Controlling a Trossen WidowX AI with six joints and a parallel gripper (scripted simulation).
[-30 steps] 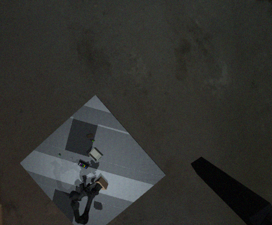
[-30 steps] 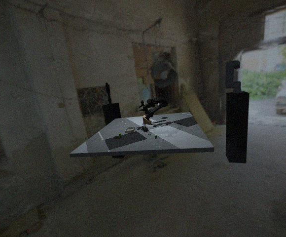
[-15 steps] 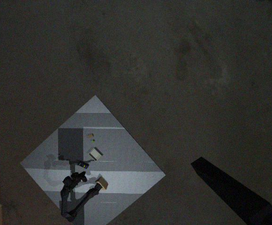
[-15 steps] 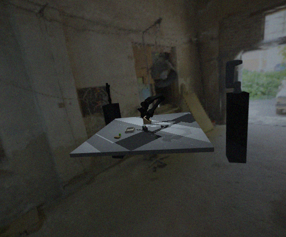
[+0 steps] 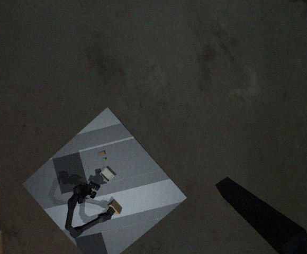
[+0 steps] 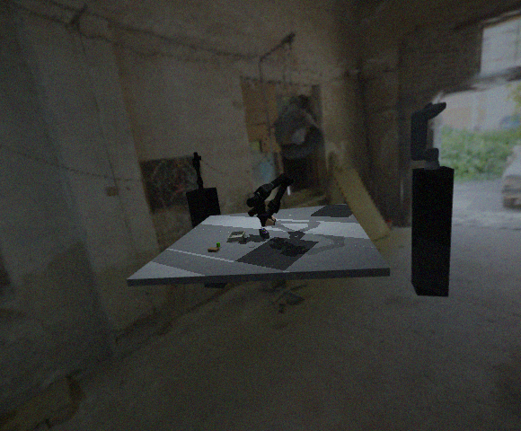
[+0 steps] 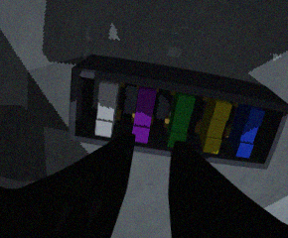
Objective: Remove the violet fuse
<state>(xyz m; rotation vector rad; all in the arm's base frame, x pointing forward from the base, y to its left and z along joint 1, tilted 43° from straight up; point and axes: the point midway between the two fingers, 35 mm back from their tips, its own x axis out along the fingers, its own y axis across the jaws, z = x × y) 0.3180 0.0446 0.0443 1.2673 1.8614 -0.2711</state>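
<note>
The violet fuse is 10 mm to the left of my gripper tip and 50 mm below it. The rest, counted from my gripper tip: yellow fuse (30 mm behind, 20 mm to the right, 50 mm below); white fuse (20 mm ahead, 20 mm to the left, 50 mm below); green fuse (10 mm behind, 50 mm below).
</note>
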